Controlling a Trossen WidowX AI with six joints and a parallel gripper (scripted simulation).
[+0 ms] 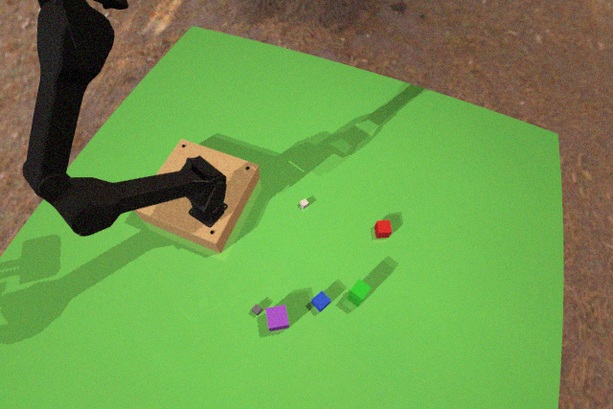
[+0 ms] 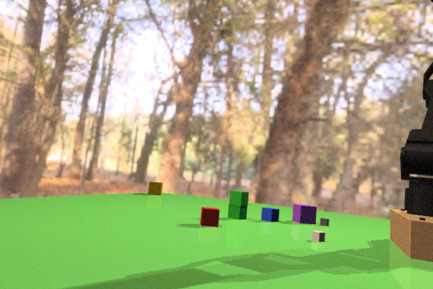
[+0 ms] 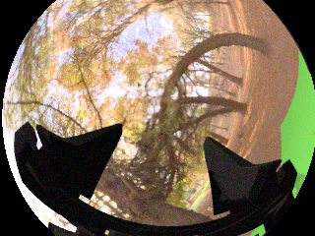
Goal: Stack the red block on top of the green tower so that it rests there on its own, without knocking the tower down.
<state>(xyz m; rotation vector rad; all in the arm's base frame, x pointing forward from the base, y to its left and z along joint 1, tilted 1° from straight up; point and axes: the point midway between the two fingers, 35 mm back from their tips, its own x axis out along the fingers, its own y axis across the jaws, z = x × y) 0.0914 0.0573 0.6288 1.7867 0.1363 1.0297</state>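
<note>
Right now the red block is 69 cm below my gripper tip, 24 cm ahead of it and 10 cm to the left of it. Round my gripper tip: blue block: 69 cm below, 20 cm ahead, 11 cm to the right; then purple block: 69 cm below, 19 cm to the right, 14 cm ahead; then small white cube: 70 cm below, 7 cm to the left, 5 cm ahead.
</note>
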